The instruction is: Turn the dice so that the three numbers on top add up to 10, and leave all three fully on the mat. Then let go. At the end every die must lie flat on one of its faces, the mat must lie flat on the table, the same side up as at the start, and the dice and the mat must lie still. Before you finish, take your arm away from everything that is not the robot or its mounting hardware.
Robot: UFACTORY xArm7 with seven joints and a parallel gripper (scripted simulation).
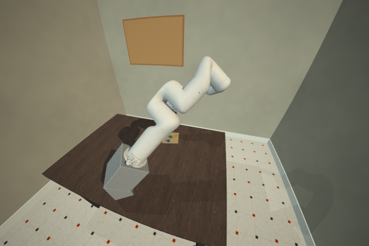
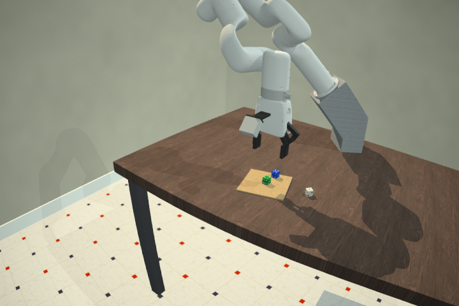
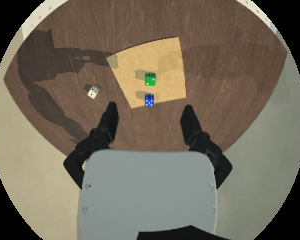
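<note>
Now: the white die 140 mm to the left of my hand, 110 mm below it and 10 mm ahead of it. Round my hand: green die 100 mm below; tan mat 110 mm below; blue die 100 mm below, 50 mm behind, 20 mm to the left.
</note>
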